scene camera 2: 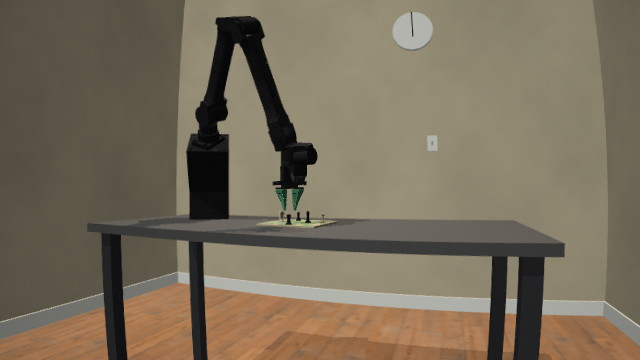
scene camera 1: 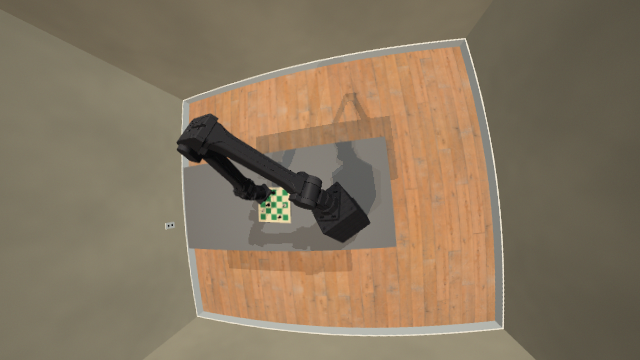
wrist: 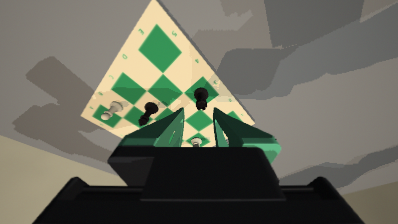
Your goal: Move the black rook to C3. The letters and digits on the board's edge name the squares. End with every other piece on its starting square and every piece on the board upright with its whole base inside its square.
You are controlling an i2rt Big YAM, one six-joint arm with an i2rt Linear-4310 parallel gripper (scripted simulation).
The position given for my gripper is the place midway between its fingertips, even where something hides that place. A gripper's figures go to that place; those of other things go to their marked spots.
Scene:
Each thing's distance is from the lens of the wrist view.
my gripper (wrist: 198, 111): 13 cm
chessboard (wrist: 157, 63): 16 cm

